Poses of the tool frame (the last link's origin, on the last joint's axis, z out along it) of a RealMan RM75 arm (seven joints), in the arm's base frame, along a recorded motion.
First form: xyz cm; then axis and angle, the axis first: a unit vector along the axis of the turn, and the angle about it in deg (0 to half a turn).
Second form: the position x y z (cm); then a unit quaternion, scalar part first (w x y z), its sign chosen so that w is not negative. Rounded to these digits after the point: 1 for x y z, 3 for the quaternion.
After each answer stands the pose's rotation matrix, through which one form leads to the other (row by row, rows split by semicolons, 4 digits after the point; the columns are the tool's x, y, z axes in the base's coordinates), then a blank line. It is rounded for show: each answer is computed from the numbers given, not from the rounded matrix.
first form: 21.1 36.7 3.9 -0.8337 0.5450 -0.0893 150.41
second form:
21.1 36.7 3.9 0.255 -0.806 0.527 -0.086
0.4298 -0.8053 0.4083; -0.8935 -0.3143 0.3207; -0.1299 -0.5026 -0.8547

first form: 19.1 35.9 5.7 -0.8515 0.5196 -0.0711 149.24
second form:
19.1 35.9 5.7 0.265 -0.821 0.501 -0.069
0.4887 -0.7862 0.3783; -0.8589 -0.3574 0.3668; -0.1532 -0.5042 -0.8499

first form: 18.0 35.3 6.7 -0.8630 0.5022 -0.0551 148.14
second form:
18.0 35.3 6.7 0.274 -0.830 0.483 -0.053
0.5280 -0.7724 0.3530; -0.8306 -0.3829 0.4044; -0.1771 -0.5067 -0.8437

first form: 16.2 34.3 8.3 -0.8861 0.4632 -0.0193 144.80
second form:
16.2 34.3 8.3 0.302 -0.845 0.441 -0.018
0.6095 -0.7346 0.2981; -0.7569 -0.4273 0.4945; -0.2359 -0.5270 -0.8165

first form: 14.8 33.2 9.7 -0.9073 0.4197 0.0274 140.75
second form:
14.8 33.2 9.7 0.336 -0.855 0.395 0.026
0.6861 -0.6930 0.2214; -0.6583 -0.4619 0.5944; -0.3096 -0.5536 -0.7731

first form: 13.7 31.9 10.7 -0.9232 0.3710 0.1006 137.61
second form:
13.7 31.9 10.7 0.362 -0.861 0.346 0.094
0.7431 -0.6633 0.0887; -0.5276 -0.4993 0.6873; -0.4116 -0.5575 -0.7210

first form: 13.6 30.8 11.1 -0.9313 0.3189 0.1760 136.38
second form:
13.6 30.8 11.1 0.372 -0.865 0.296 0.163
0.7713 -0.6334 -0.0626; -0.3906 -0.5486 0.7392; -0.5026 -0.5457 -0.6705

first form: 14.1 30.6 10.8 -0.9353 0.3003 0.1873 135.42
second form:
14.1 30.6 10.8 0.379 -0.865 0.278 0.173
0.7855 -0.6124 -0.0892; -0.3494 -0.5579 0.7528; -0.5107 -0.5602 -0.6522

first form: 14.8 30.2 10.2 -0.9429 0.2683 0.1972 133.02
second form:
14.8 30.2 10.2 0.399 -0.865 0.246 0.181
0.8135 -0.5698 -0.1167; -0.2814 -0.5611 0.7784; -0.5090 -0.6004 -0.6168

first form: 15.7 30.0 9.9 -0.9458 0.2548 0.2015 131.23
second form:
15.7 30.0 9.9 0.413 -0.861 0.232 0.184
0.8249 -0.5513 -0.1245; -0.2483 -0.5514 0.7965; -0.5078 -0.6261 -0.5917

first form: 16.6 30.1 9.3 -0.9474 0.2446 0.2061 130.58
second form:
16.6 30.1 9.3 0.418 -0.861 0.222 0.187
0.8311 -0.5391 -0.1365; -0.2260 -0.5517 0.8028; -0.5081 -0.6364 -0.5804

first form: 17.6 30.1 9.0 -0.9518 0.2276 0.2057 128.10
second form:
17.6 30.1 9.0 0.438 -0.856 0.205 0.185
0.8478 -0.5122 -0.1375; -0.1884 -0.5333 0.8247; -0.4957 -0.6733 -0.5486

